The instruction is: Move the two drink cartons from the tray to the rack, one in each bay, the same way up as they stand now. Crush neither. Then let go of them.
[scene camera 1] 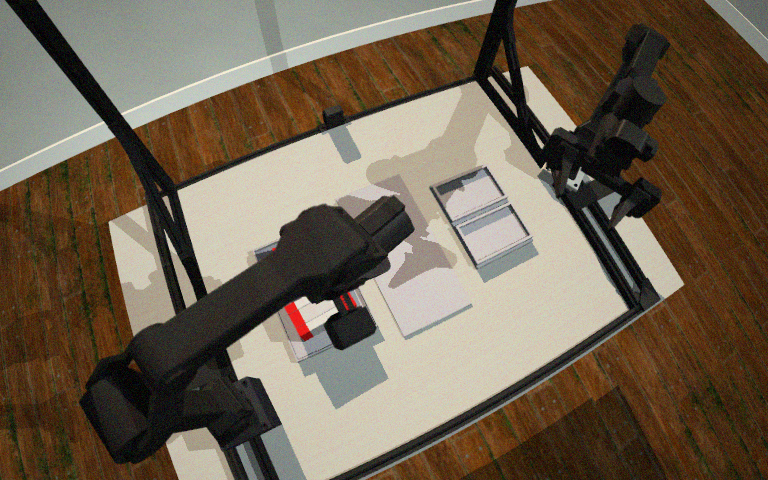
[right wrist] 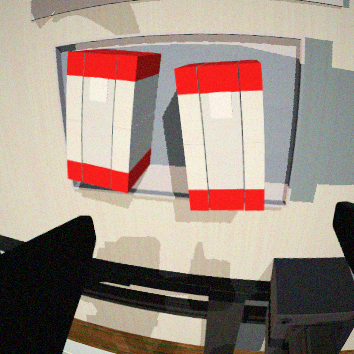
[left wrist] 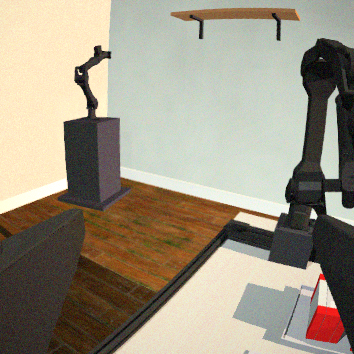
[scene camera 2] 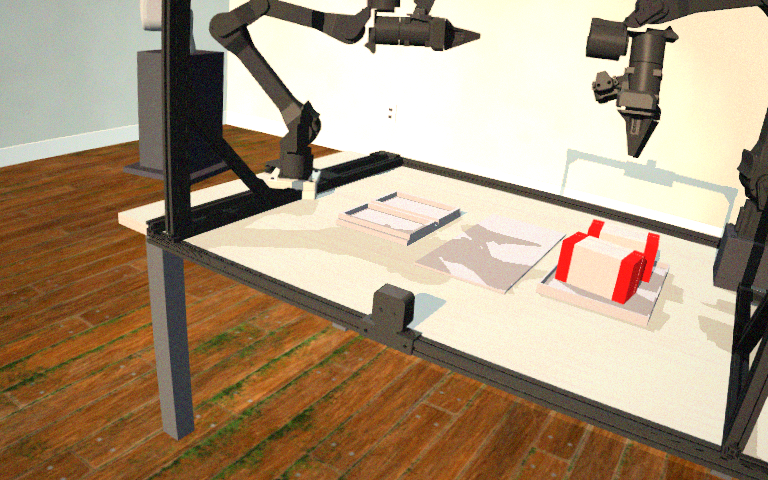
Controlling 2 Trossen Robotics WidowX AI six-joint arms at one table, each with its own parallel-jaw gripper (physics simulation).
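Two white cartons with red bands at both ends lie side by side on the tray. One carton is at the left in the right wrist view. The other carton is at the right there. The rack has two empty bays. My right gripper is open and empty above the tray, pointing down. In scene camera 1 its arm hides part of the cartons. My left gripper is open and empty, raised high on the rack's side.
A thin flat pale board lies between tray and rack. A dark frame edges the table, with uprights at its ends. A small dark block is fixed on the frame edge.
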